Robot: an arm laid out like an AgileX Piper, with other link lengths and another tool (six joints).
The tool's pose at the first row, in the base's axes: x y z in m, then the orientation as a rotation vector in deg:
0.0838, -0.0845, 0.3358, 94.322, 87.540, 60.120
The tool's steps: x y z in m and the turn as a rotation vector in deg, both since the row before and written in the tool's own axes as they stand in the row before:
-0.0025, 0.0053, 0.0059, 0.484, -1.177, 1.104
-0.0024, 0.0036, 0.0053, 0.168, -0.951, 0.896
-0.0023, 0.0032, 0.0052, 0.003, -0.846, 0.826
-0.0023, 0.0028, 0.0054, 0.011, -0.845, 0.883
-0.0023, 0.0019, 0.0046, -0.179, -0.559, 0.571
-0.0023, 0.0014, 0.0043, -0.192, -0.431, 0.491
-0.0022, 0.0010, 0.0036, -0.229, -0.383, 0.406
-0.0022, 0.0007, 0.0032, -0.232, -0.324, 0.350
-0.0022, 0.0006, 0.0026, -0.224, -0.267, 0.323
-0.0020, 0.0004, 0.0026, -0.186, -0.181, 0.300
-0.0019, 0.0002, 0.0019, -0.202, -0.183, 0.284
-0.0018, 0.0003, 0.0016, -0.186, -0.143, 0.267
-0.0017, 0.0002, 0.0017, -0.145, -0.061, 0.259
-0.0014, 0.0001, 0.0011, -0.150, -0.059, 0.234
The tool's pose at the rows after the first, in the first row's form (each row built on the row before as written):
0.0915, -0.0872, 0.3374, 96.005, 86.398, 59.262
0.0978, -0.0898, 0.3377, 97.203, 85.293, 58.695
0.1038, -0.0924, 0.3376, 98.183, 84.173, 58.286
0.1097, -0.0951, 0.3371, 99.209, 83.013, 57.899
0.1144, -0.0977, 0.3362, 99.738, 82.114, 57.738
0.1186, -0.1003, 0.3350, 100.148, 81.342, 57.668
0.1220, -0.1027, 0.3338, 100.441, 80.635, 57.621
0.1249, -0.1051, 0.3325, 100.665, 80.004, 57.604
0.1272, -0.1075, 0.3314, 100.854, 79.433, 57.625
0.1294, -0.1097, 0.3302, 101.026, 78.960, 57.700
0.1309, -0.1117, 0.3292, 101.172, 78.486, 57.772
0.1322, -0.1136, 0.3284, 101.303, 78.061, 57.867
0.1335, -0.1154, 0.3275, 101.433, 77.722, 58.019
0.1343, -0.1168, 0.3268, 101.537, 77.399, 58.161

